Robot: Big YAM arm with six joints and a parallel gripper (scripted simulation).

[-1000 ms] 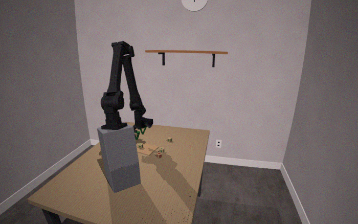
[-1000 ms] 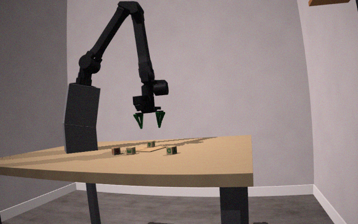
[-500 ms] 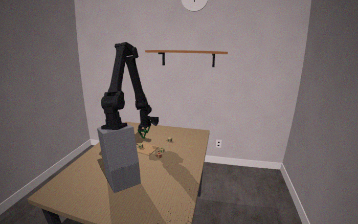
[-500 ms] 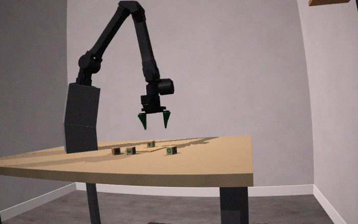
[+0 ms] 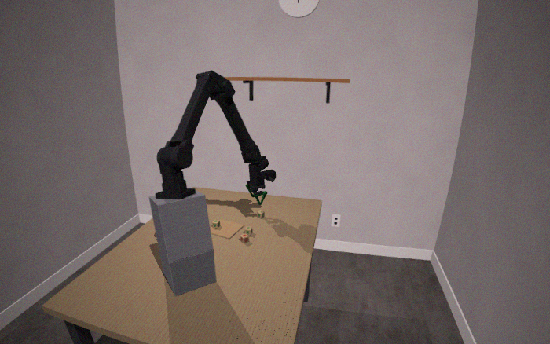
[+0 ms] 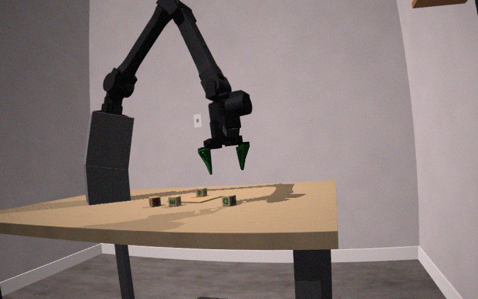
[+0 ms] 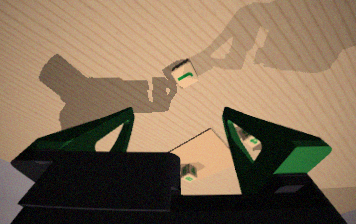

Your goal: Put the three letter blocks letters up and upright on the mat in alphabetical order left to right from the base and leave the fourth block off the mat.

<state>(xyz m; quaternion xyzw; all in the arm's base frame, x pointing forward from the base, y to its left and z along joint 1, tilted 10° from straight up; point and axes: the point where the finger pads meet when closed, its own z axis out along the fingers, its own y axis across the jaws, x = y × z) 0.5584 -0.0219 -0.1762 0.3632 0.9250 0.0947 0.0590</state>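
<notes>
Right now the green-lettered block is 10 mm ahead of my hand, 20 mm to the right of it and 90 mm below it. The rest, counted from my hand: dark block 190 mm behind, 140 mm to the left, 80 mm below; pale mat 180 mm behind, 90 mm to the left, 100 mm below.
</notes>
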